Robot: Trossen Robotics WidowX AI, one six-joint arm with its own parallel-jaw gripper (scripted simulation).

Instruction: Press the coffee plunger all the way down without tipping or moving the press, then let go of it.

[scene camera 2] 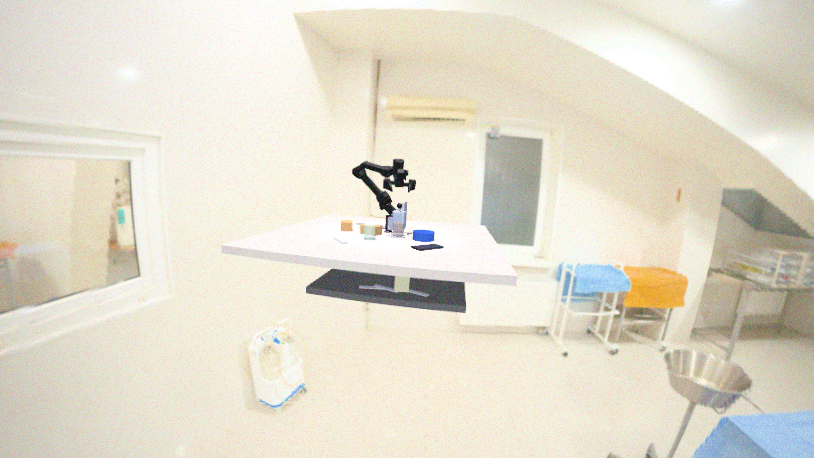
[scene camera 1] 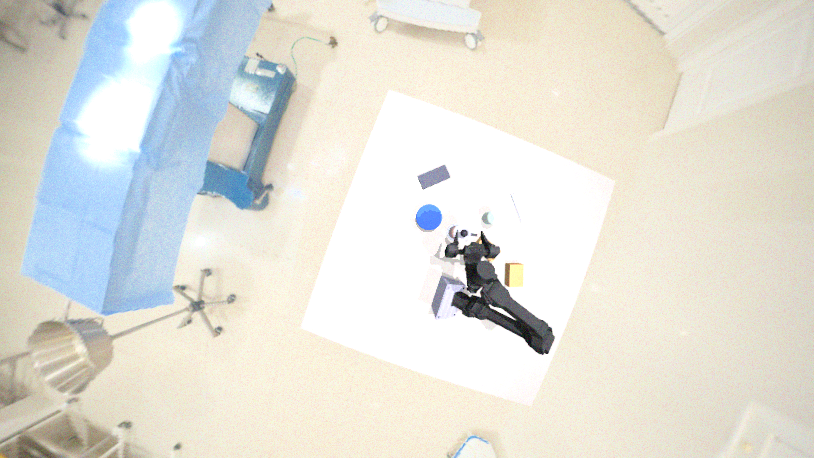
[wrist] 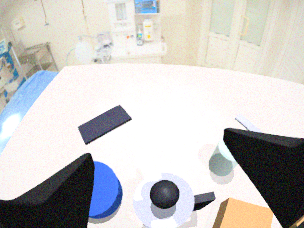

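There is a dark flat slab here, and I can see a blue round dish as well. As for my gripper, it is open and holds nothing; the wrist view shows it too.
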